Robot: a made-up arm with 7 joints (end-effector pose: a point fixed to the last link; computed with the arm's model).
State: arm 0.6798 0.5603 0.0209 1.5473 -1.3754 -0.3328 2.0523
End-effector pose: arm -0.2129 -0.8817 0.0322 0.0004 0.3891 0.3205 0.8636
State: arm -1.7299 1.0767 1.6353 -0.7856 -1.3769 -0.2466 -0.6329
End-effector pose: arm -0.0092 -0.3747 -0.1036 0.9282 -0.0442 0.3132 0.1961
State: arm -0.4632 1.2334 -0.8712 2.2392 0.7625 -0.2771 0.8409
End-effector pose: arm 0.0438 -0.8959 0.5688 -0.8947 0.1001 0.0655 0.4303
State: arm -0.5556 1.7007 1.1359 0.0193 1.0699 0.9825 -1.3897
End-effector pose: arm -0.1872 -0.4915 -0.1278 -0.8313 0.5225 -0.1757 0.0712
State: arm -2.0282 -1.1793 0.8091 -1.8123 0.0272 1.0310 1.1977
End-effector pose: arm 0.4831 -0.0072 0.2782 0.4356 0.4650 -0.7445 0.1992
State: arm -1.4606 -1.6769 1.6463 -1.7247 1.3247 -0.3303 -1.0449
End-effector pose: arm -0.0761 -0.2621 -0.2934 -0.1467 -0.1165 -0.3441 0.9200
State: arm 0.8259 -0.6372 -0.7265 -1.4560 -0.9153 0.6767 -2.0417
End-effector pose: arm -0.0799 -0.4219 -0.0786 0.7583 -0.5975 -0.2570 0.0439
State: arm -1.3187 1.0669 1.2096 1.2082 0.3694 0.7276 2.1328
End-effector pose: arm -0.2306 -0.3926 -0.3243 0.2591 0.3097 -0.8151 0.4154
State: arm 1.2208 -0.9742 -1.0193 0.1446 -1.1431 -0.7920 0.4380
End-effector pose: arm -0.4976 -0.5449 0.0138 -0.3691 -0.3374 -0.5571 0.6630
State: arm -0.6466 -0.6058 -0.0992 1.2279 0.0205 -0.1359 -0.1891
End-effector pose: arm 0.3145 -0.4853 -0.4283 0.1382 -0.7402 -0.0663 0.6547
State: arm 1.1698 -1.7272 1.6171 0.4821 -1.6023 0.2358 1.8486
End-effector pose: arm -0.4706 -0.3896 0.5410 0.4690 0.7551 -0.4010 0.2212
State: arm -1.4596 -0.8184 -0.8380 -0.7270 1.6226 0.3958 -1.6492
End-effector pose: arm 0.2166 -0.2526 0.1636 0.4131 -0.6555 -0.4348 0.4590
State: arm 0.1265 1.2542 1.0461 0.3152 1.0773 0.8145 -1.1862
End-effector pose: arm -0.4250 -0.4344 0.1797 -0.8580 0.4225 0.2203 0.1918
